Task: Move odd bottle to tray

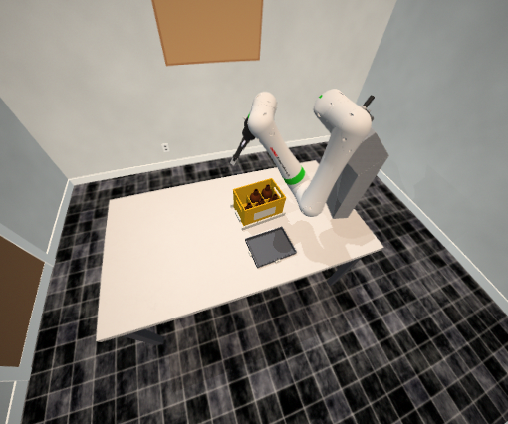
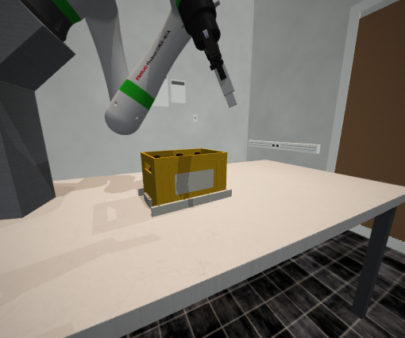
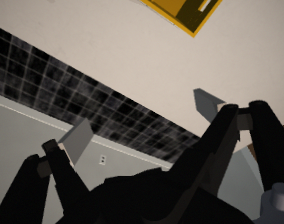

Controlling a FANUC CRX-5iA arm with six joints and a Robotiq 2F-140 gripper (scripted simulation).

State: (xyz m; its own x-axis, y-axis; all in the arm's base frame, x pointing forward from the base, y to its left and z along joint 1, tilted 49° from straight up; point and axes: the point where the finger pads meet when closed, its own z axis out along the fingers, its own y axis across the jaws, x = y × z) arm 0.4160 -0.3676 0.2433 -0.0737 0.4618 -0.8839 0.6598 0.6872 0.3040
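The crate is 26 cm below my hand, 19 cm to the left of it and 2 cm behind it. From my hand the other things lie so: brown bottle (26 cm below, 24 cm to the left); dark grey tray (45 cm to the left, 33 cm below, 10 cm ahead).
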